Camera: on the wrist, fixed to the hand. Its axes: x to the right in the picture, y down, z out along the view.
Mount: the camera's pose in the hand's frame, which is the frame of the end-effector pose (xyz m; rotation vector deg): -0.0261 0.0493 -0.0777 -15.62 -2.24 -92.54
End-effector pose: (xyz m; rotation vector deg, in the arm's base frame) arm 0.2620 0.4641 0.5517 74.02 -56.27 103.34
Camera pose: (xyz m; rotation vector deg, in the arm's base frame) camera 0.1927 0.5064 0.5011 71.82 1.18 20.75
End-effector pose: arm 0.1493 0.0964 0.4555 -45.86 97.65 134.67
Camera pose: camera 0.1782 0.0131 0.4927 -77.87 13.21 74.68
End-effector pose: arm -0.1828 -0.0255 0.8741 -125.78 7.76 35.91
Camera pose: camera -0.1899 -0.1189 0.8936 -100.76 -93.16 -15.73
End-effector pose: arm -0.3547 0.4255 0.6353 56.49 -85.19 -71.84
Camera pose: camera -0.2736 0.4392 0.6841 -114.97 12.52 135.92
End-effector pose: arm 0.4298 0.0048 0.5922 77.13 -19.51 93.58
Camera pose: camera 0.3420 0.0228 0.5588 51.52 25.40 10.25
